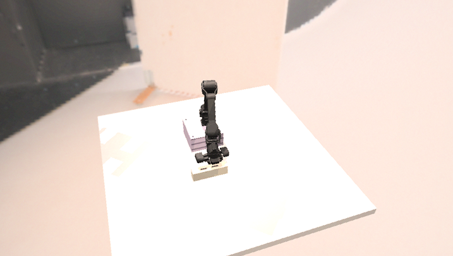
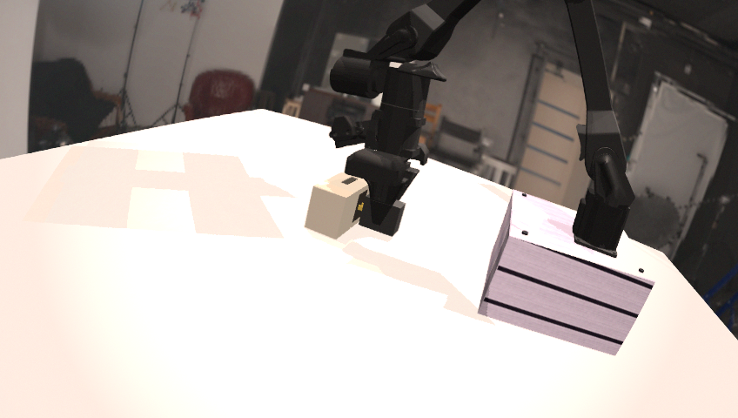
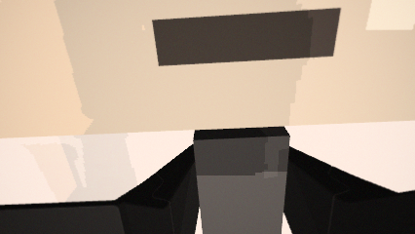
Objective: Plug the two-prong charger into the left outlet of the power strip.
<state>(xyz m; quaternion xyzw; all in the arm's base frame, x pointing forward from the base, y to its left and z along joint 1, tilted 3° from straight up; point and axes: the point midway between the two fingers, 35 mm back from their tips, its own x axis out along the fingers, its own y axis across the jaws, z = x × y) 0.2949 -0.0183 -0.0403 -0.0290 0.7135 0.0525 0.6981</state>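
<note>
My gripper tip is now 20 mm short of the black two-prong charger and 10 mm below it.
</note>
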